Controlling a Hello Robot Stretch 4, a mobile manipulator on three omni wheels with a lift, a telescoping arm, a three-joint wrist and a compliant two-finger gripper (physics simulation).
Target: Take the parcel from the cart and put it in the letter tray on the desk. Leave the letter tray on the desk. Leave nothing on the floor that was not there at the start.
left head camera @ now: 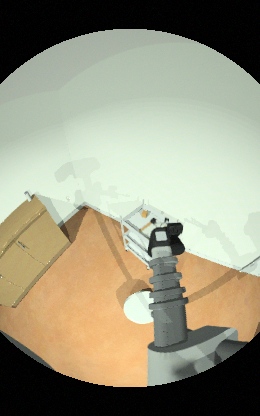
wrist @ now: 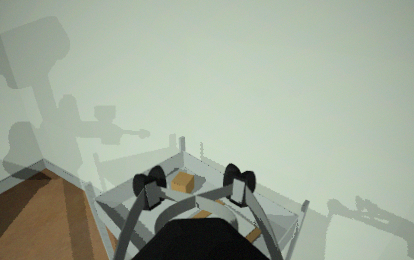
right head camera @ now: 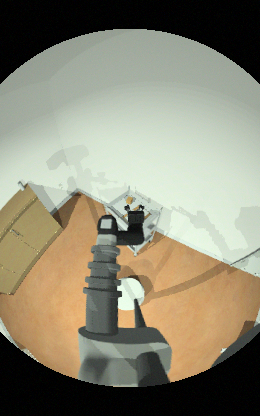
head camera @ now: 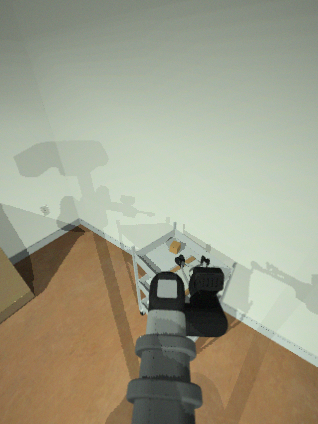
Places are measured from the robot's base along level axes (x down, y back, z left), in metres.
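Pixels of known places: gripper, between the fingertips: (left head camera: 158,218) (wrist: 194,178) (right head camera: 133,205) (head camera: 191,258); robot's base, origin of its link: (left head camera: 141,306) (right head camera: 126,292).
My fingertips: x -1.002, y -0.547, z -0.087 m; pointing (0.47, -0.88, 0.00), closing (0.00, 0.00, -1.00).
Ahead of a thing's pixels: the offset from my fingertips to its top centre. "spot": to the spot under its first point.
The parcel, a small orange-brown box {dx +0.318, dy -0.377, dz +0.038 m} (head camera: 174,246) (left head camera: 144,213) (right head camera: 129,200) (wrist: 183,182), sits on the top shelf of the white cart (head camera: 137,272) (wrist: 182,144), near its back corner. My gripper (head camera: 192,260) (left head camera: 160,220) (right head camera: 134,207) (wrist: 194,178) is open with its two dark fingertips wide apart and no object between them. It is over the cart's top, above shelf level. In the wrist view the parcel shows between the fingertips, nearer the left one and beyond them. The arm and wrist hide part of the cart. The desk and letter tray cannot be made out.
Brown strips {spot: dx +0.357, dy -0.194, dz -0.149 m} (wrist: 254,234) lie across the cart's top shelf. The cart stands close to the pale wall, near a room corner. A wooden cabinet {spot: dx +0.539, dy +0.071, dz +1.447 m} (left head camera: 35,250) (right head camera: 25,240) stands at the left. A white round shape (left head camera: 138,307) (right head camera: 131,294) is low beside the arm.
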